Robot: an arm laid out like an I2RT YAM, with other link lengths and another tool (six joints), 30 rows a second.
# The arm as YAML. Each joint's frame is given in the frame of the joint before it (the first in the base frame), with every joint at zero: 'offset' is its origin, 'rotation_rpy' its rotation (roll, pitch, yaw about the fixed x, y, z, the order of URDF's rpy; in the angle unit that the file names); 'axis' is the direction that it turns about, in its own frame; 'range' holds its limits. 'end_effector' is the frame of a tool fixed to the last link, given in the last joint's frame.
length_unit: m
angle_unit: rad
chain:
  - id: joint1
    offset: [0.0, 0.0, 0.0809]
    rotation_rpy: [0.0, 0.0, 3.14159]
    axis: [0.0, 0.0, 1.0]
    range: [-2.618, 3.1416]
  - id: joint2
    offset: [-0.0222, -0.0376, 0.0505]
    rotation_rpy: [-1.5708, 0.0, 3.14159]
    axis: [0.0, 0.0, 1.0]
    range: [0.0, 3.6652]
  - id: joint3
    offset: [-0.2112, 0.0, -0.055]
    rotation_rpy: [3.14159, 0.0, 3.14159]
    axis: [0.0, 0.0, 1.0]
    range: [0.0, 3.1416]
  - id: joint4
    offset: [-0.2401, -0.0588, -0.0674]
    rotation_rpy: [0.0, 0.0, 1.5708]
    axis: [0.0, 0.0, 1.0]
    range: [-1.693, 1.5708]
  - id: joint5
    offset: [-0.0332, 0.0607, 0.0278]
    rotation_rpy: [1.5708, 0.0, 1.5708]
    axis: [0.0, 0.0, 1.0]
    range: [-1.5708, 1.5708]
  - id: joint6
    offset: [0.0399, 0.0, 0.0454]
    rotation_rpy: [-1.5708, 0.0, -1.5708]
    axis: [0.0, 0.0, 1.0]
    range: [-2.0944, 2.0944]
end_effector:
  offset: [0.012, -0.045, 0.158]
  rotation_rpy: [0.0, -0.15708, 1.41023]
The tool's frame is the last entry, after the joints.
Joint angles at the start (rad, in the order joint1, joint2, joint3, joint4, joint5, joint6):
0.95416 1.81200 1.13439 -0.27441 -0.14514 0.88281
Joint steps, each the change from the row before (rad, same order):
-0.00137 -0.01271 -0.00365 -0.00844 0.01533 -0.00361
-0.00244 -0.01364 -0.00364 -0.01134 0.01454 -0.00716
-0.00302 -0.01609 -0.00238 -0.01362 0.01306 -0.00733
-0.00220 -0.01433 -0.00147 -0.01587 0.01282 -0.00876
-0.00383 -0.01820 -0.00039 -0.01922 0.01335 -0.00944
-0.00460 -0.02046 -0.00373 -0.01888 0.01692 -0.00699
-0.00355 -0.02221 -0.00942 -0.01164 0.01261 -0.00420
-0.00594 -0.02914 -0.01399 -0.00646 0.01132 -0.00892
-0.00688 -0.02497 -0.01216 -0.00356 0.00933 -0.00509
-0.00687 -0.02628 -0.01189 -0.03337 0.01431 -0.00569
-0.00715 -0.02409 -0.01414 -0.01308 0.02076 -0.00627
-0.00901 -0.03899 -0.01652 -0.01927 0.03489 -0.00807
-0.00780 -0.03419 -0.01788 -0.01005 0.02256 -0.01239
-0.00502 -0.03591 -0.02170 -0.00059 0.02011 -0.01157
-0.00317 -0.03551 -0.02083 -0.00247 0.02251 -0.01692
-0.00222 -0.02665 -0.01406 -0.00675 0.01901 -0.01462
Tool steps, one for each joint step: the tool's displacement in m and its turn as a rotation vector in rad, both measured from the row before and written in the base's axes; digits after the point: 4 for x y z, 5 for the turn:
0.0024 -0.0028 0.0018 -0.00752 -0.01252 -0.00735
0.0023 -0.0036 0.0018 -0.00965 -0.01273 -0.00508
0.0023 -0.0035 0.0029 -0.00794 -0.01260 -0.00465
0.0017 -0.0038 0.0023 -0.01083 -0.01130 -0.00250
0.0023 -0.0042 0.0037 -0.01010 -0.01285 -0.00384
0.0027 -0.0053 0.0033 -0.01190 -0.01342 -0.00862
0.0015 -0.0046 0.0031 -0.00646 -0.01106 -0.00736
0.0024 -0.0048 0.0046 -0.00134 -0.01695 -0.00522
0.0028 -0.0041 0.0041 0.00115 -0.01408 -0.00822
-0.0005 -0.0099 0.0007 -0.02407 -0.00038 -0.01057
0.0029 -0.0077 0.0013 -0.01511 -0.01435 -0.01391
0.0052 -0.0105 0.0045 -0.01826 -0.02791 -0.02239
0.0033 -0.0082 0.0036 -0.01168 -0.02341 -0.01071
0.0026 -0.0065 0.0039 -0.00470 -0.02592 -0.00743
0.0022 -0.0069 0.0035 -0.00970 -0.02842 -0.00304
0.0014 -0.0061 0.0025 -0.01207 -0.02105 -0.00209

